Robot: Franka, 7 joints.
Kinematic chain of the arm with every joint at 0, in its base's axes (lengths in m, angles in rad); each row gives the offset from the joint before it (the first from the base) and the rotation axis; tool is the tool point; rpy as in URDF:
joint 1: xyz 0 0 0.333 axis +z
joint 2: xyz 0 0 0 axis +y
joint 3: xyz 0 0 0.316 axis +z
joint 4: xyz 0.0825 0 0 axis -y
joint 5: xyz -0.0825 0 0.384 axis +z
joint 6: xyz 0 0 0 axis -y
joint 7: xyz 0.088 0 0 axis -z
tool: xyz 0 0 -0.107 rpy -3.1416 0 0
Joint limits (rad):
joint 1: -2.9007..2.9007
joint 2: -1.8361..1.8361
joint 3: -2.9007..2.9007
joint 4: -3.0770..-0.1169
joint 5: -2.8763..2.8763
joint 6: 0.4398..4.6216
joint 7: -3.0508..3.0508
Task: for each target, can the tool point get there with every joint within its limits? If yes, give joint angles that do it. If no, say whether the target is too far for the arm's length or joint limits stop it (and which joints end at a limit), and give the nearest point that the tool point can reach.
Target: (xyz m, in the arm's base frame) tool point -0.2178 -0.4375 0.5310
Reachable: yes | joints -0.3200 1.1019 -1.9747 -2.3081 0.3383 2.4740 -0.0105
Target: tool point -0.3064 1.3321 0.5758
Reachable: no: too far | nearest point -0.1893 0.8232 0.4830 | short by 0.530 m
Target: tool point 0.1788 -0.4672 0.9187
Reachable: yes | joints -1.5432 0.4216 0.3456 -0.7932 -0.7244 3.9225 -0.0021
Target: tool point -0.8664 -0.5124 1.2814
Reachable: no: too far | nearest point -0.5374 -0.3179 0.9213 | short by 0.525 m
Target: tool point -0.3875 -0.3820 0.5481
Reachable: yes | joints -0.6248 -0.7122 -1.5536 -2.2216 -0.4857 3.7690 1.6490
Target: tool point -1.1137 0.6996 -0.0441
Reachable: no: too far | nearest point -0.6983 0.4387 0.0965 | short by 0.510 m
